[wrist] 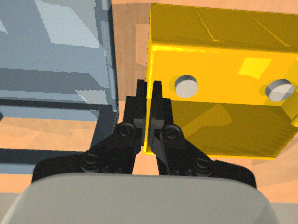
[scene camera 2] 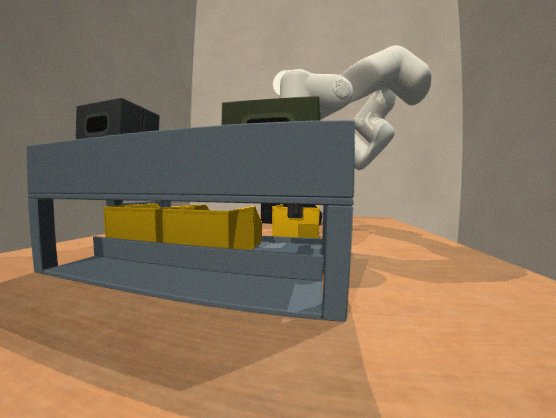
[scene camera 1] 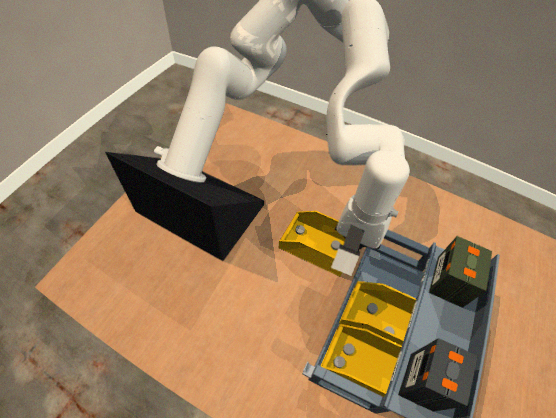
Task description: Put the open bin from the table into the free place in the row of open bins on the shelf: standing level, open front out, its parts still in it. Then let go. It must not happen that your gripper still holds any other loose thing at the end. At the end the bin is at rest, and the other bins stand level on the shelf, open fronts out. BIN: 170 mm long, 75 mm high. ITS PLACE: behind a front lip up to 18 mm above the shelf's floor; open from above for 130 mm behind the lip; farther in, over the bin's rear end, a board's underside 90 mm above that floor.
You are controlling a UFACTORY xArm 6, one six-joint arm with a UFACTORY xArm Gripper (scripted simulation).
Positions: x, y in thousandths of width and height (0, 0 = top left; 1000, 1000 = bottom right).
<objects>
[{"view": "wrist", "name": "my gripper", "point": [498, 426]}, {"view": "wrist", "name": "yellow open bin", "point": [773, 520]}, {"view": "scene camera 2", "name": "yellow open bin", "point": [551, 544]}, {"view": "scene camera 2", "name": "dark grey box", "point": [213, 279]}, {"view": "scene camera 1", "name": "my gripper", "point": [632, 599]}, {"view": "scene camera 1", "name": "yellow open bin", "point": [566, 590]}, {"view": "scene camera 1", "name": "dark grey box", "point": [792, 891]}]
</objects>
